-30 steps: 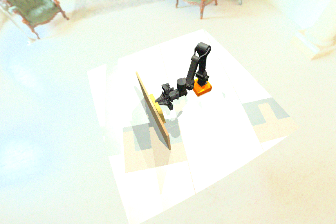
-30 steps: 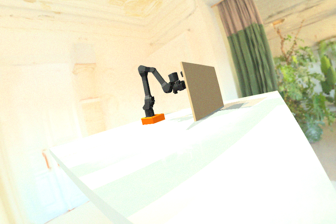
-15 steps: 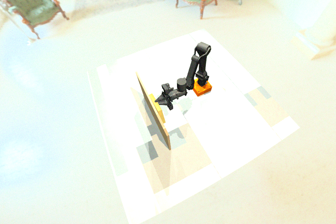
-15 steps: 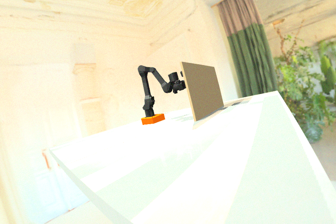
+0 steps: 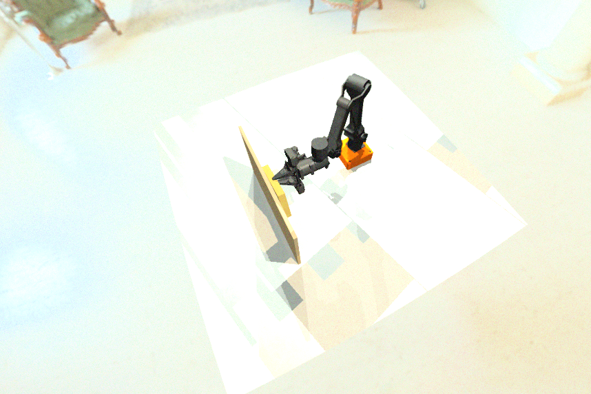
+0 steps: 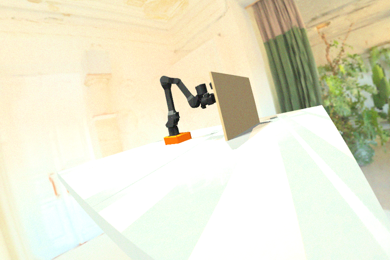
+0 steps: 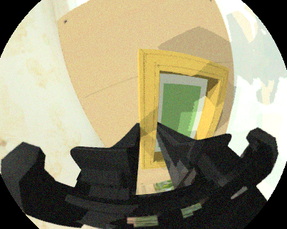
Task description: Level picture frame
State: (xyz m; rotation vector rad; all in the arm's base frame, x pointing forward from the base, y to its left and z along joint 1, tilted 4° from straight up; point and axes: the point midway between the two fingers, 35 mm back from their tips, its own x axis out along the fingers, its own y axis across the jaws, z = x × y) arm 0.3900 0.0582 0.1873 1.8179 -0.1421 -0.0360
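Right now my gripper tip is 50 mm above the gold picture frame, 10 mm to the right of it and 10 mm short of it. Round my gripper tip: tan wall panel: 60 mm below, 20 mm ahead, 10 mm to the left.
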